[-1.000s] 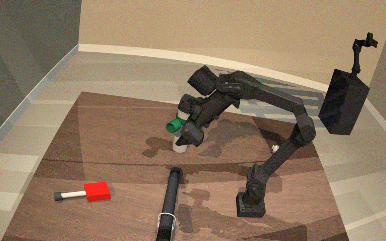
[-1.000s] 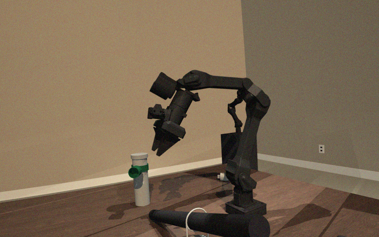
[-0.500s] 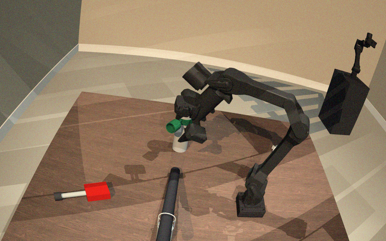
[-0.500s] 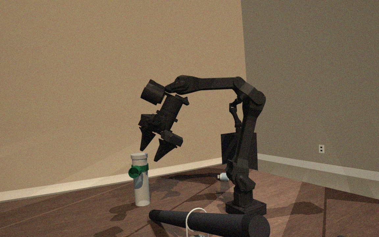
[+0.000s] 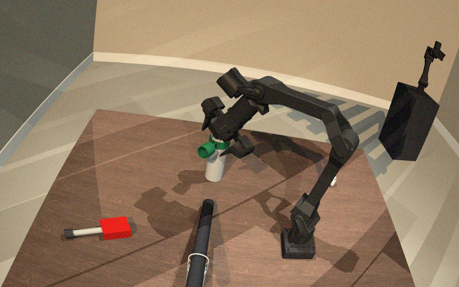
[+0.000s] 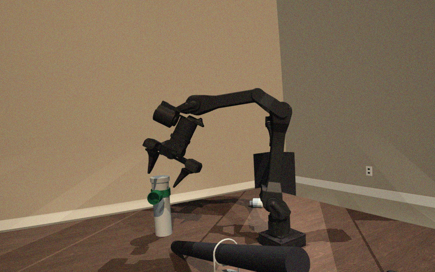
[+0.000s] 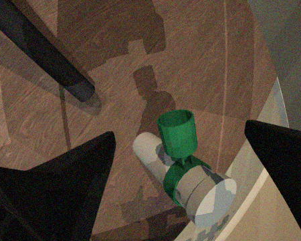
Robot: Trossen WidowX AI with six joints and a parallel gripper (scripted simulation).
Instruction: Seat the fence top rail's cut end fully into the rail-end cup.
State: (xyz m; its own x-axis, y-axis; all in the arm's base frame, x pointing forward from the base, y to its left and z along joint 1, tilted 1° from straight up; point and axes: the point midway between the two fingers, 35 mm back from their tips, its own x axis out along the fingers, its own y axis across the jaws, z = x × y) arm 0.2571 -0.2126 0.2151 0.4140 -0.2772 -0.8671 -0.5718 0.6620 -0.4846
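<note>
The rail-end cup is 6 cm to the right of my gripper tip and 6 cm below it. From my gripper tip the other things lie so: white fitting 49 cm behind, 11 cm to the right, 19 cm below.
</note>
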